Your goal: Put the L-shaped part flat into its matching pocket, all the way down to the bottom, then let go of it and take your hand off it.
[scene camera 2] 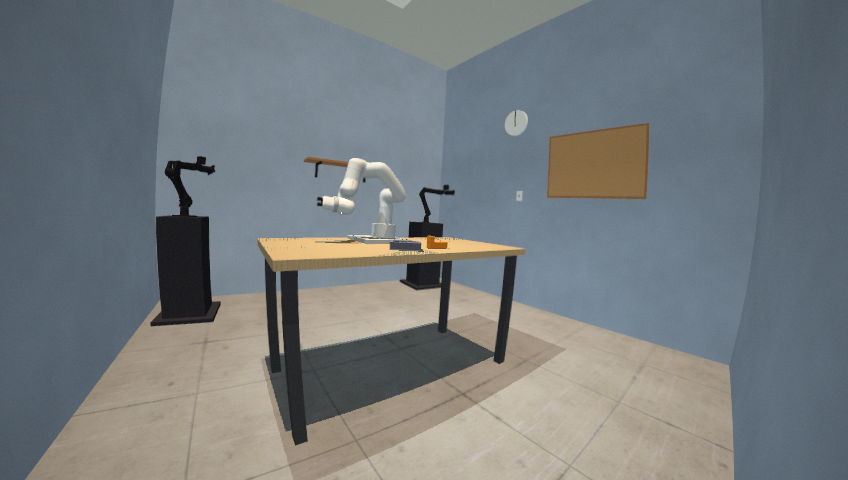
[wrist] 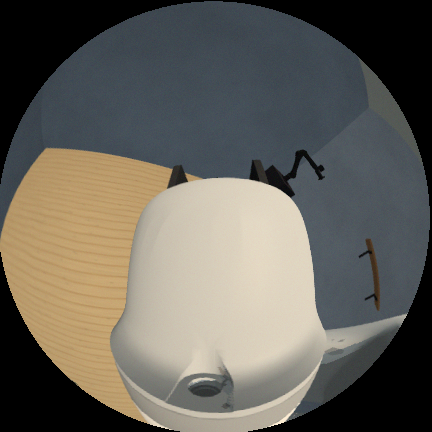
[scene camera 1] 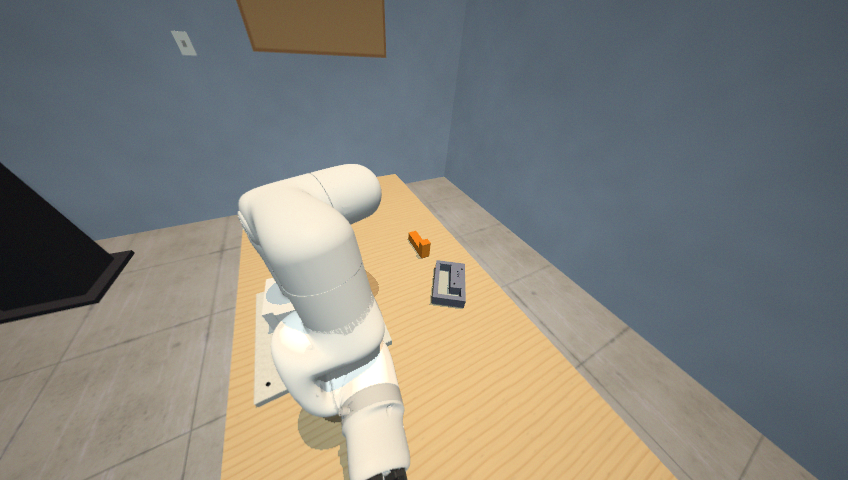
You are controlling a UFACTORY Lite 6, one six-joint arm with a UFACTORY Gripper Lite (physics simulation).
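Observation:
The orange L-shaped part lies on the table, one end standing taller in the second scene view. The dark grey block with the pocket sits beside it, apart from it; its pocket shows open from above in the first scene view. My gripper is open, its two dark fingers wide apart with nothing between them. It is raised above the table, pointing sideways, well away from both the part and the block. In the first scene view the fingertips are cut off at the bottom edge.
The white arm rises from a white base plate on the wooden table. The part and block lie near one long table edge. Two black pedestals with small black arms stand beyond the table. A wall shelf hangs behind.

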